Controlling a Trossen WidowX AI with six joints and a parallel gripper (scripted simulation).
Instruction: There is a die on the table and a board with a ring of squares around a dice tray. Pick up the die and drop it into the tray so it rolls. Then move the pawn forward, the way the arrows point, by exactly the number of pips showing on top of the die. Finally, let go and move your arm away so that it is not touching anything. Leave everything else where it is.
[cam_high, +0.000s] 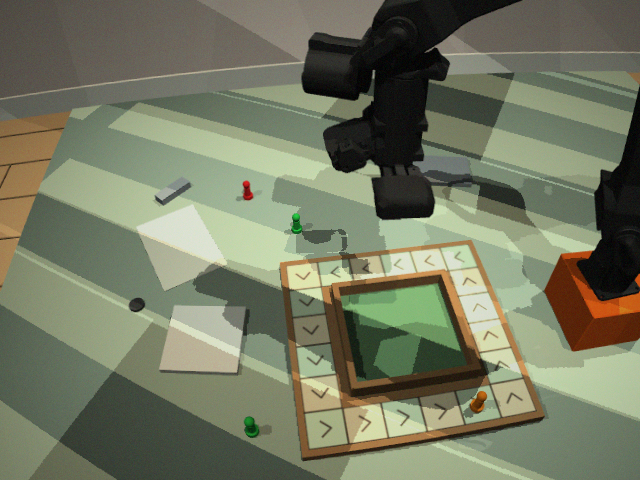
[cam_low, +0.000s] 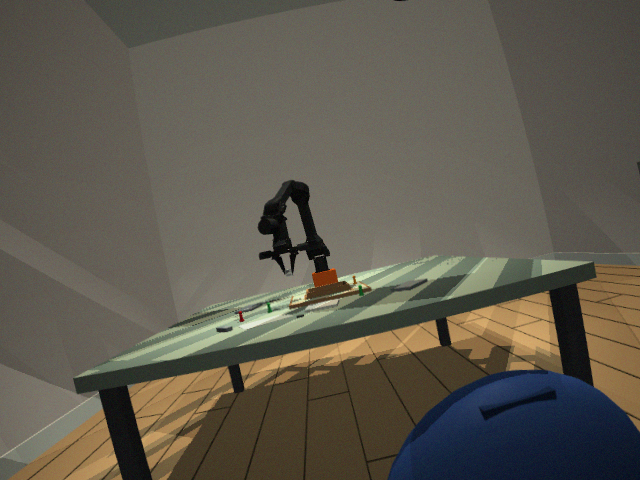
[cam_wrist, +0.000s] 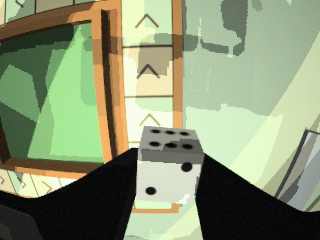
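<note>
The orange pawn lies 250 mm to the left of my gripper tip, 80 mm below it and 40 mm behind it. The rest, counted from my gripper tip: grey slab (190 mm to the right, 130 mm behind, 110 mm below); white die (right at my gripper tip); green dice tray (130 mm to the left, 100 mm below, 10 mm ahead).
</note>
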